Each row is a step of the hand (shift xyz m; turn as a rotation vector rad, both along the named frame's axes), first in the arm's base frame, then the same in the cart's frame.
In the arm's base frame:
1: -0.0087 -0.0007 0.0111 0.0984 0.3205 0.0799
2: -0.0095 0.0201 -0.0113 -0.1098 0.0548 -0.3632
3: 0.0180 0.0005 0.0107 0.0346 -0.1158 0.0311
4: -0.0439 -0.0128 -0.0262 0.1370 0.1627 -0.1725
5: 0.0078 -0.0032 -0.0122 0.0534 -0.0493 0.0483
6: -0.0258 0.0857 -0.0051 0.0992 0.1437 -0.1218
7: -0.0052 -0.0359 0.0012 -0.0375 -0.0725 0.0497
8: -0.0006 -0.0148 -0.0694 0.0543 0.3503 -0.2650
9: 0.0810 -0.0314 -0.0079 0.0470 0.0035 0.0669
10: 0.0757 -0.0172 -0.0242 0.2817 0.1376 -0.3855
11: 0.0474 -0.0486 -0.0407 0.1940 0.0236 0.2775
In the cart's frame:
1: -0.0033 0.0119 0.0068 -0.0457 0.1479 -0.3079
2: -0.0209 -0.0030 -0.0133 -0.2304 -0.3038 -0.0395
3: 0.0179 0.0067 -0.0085 0.0931 -0.0107 0.0824
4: -0.0383 -0.0198 0.0303 -0.0185 -0.1416 -0.2337
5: 0.0041 -0.0139 -0.0033 0.0825 0.0209 0.0195
6: -0.0634 0.0248 -0.0583 -0.0247 -0.0922 -0.1903
7: 0.0131 -0.0082 0.0328 0.0191 0.0331 0.0876
8: -0.0153 -0.0692 0.0026 -0.2044 -0.1586 -0.3591
9: 0.0790 -0.0321 -0.0183 0.0580 0.0547 -0.0184
10: 0.0628 -0.0423 -0.0296 0.0455 -0.3766 -0.3209
11: 0.0492 -0.0613 0.0093 0.2357 0.2297 -0.0832

